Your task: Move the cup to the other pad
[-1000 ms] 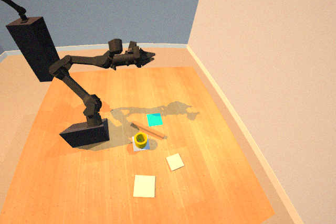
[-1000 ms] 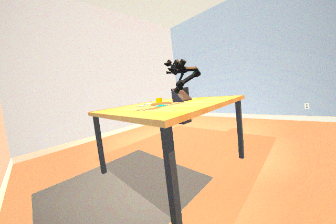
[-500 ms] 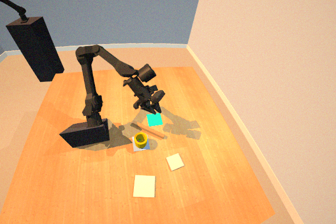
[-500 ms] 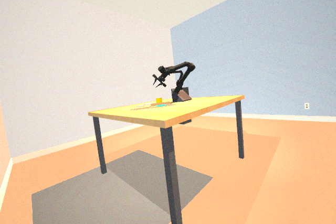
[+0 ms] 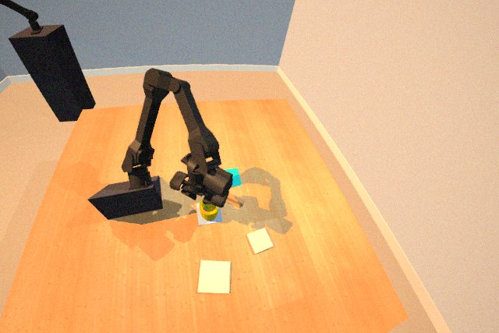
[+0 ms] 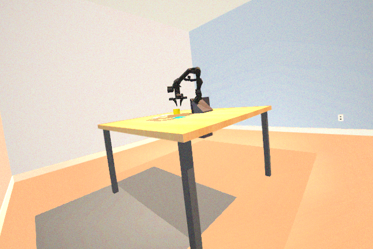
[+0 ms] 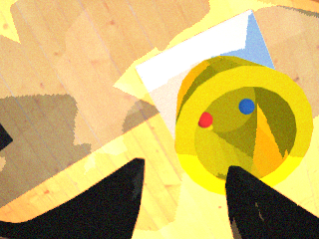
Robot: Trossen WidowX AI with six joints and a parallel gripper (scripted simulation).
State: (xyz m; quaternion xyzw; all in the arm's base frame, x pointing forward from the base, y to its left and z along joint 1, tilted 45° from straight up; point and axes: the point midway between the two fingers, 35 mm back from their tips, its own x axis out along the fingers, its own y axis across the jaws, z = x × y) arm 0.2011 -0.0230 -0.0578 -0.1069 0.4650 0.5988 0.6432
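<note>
Right now the yellow cup is 3 cm ahead of my gripper tip, 1 cm to the right of it and 6 cm below it. The rest, counted from my gripper tip: cyan pad 13 cm ahead, 15 cm to the left, 10 cm below; wooden stick 8 cm ahead, 7 cm to the left, 9 cm below.
</note>
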